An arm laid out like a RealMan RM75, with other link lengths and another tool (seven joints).
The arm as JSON. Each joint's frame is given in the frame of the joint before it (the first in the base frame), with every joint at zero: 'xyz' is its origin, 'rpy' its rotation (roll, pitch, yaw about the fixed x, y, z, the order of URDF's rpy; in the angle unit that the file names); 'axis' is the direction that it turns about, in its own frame. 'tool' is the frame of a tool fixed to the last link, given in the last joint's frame.
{
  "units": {
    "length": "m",
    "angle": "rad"
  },
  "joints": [
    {
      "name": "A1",
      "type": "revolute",
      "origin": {
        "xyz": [
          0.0,
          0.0,
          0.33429
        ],
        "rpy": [
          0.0,
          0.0,
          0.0
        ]
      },
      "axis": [
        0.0,
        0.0,
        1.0
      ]
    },
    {
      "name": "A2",
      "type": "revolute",
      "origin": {
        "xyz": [
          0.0,
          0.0,
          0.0
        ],
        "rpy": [
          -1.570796,
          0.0,
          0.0
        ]
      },
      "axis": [
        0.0,
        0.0,
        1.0
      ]
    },
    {
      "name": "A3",
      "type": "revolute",
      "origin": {
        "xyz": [
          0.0,
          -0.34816,
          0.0
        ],
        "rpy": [
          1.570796,
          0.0,
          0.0
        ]
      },
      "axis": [
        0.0,
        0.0,
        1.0
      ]
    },
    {
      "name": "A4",
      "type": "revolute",
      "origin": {
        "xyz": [
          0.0,
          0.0,
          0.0
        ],
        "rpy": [
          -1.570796,
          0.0,
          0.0
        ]
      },
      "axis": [
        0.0,
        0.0,
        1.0
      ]
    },
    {
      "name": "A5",
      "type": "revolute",
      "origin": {
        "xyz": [
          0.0,
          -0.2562,
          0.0
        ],
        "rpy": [
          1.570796,
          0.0,
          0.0
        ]
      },
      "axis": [
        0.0,
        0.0,
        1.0
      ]
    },
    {
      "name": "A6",
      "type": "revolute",
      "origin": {
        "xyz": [
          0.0,
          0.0,
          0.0
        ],
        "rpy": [
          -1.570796,
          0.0,
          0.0
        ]
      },
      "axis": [
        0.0,
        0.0,
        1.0
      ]
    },
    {
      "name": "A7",
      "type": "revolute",
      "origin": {
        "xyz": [
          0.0,
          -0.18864,
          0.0
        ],
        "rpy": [
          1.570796,
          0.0,
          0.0
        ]
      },
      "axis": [
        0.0,
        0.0,
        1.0
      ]
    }
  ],
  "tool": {
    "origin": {
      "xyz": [
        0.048,
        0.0,
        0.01
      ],
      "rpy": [
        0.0,
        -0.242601,
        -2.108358
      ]
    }
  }
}
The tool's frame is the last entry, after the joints.
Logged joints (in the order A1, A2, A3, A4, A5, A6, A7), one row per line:
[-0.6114, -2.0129, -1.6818, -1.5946, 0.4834, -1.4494, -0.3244]
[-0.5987, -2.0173, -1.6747, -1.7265, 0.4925, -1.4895, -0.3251]
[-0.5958, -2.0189, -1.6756, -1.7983, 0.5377, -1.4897, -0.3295]
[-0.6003, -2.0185, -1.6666, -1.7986, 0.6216, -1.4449, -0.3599]
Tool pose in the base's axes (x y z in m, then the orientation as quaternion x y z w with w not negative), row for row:
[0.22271, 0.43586, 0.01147, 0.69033, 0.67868, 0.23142, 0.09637]
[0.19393, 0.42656, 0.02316, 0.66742, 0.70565, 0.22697, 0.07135]
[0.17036, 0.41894, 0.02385, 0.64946, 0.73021, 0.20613, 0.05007]
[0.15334, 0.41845, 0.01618, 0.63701, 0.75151, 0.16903, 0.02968]
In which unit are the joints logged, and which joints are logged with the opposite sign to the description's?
The joints are logged in radians. Opposite sign: A1, A2, A6.
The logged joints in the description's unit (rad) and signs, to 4 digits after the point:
[0.6114, 2.0129, -1.6818, -1.5946, 0.4834, 1.4494, -0.3244]
[0.5987, 2.0173, -1.6747, -1.7265, 0.4925, 1.4895, -0.3251]
[0.5958, 2.0189, -1.6756, -1.7983, 0.5377, 1.4897, -0.3295]
[0.6003, 2.0185, -1.6666, -1.7986, 0.6216, 1.4449, -0.3599]

